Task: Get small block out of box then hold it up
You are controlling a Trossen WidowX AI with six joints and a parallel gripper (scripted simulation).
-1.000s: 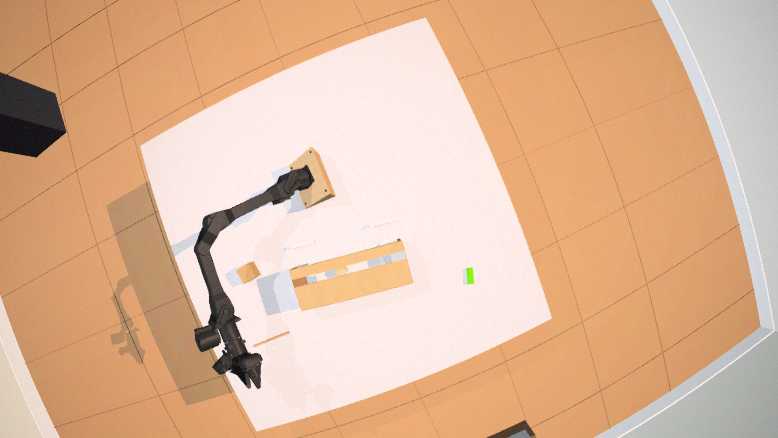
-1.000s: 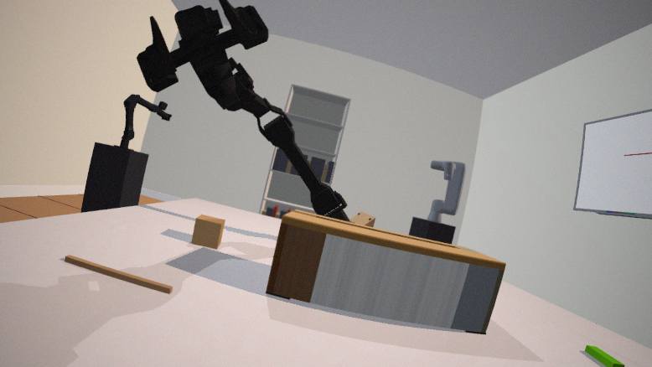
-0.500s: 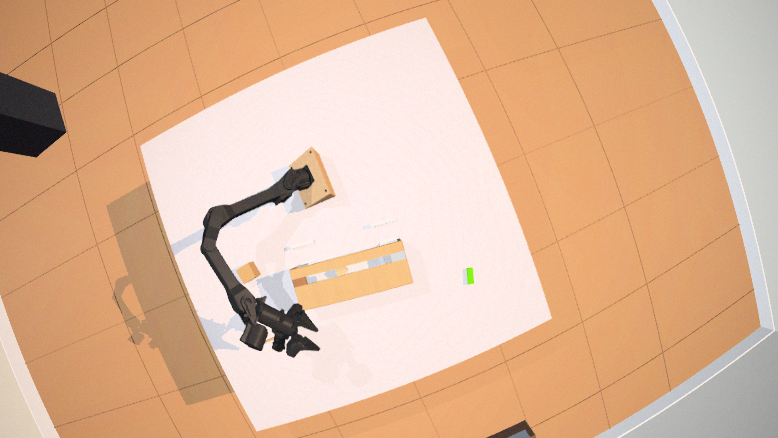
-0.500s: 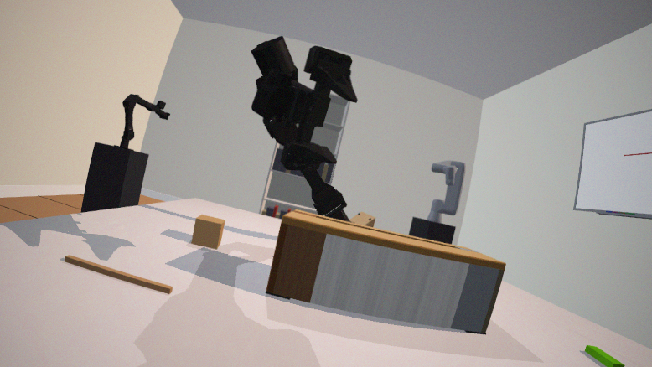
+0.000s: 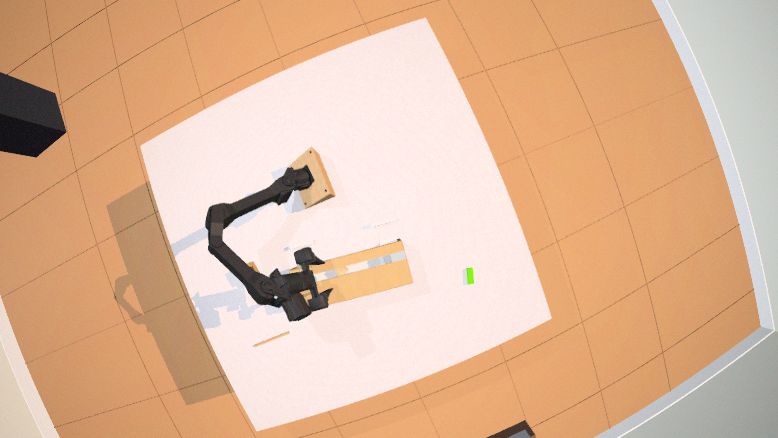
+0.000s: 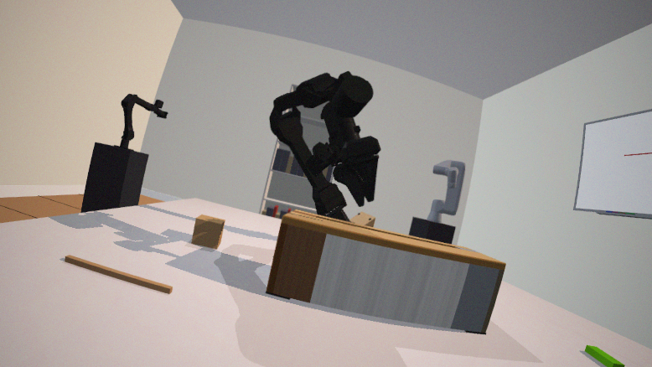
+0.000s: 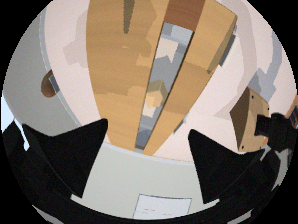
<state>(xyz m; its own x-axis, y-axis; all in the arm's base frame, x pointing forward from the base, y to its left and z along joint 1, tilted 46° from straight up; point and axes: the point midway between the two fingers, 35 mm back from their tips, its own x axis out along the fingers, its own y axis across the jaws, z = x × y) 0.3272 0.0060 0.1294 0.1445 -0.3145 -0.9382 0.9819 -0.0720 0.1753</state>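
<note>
The wooden box lies 11 cm below my gripper tip and 6 cm to the left of it. From my gripper tip the other things lie so: thin wooden stick (36 cm to the right, 17 cm below, 13 cm ahead).
</note>
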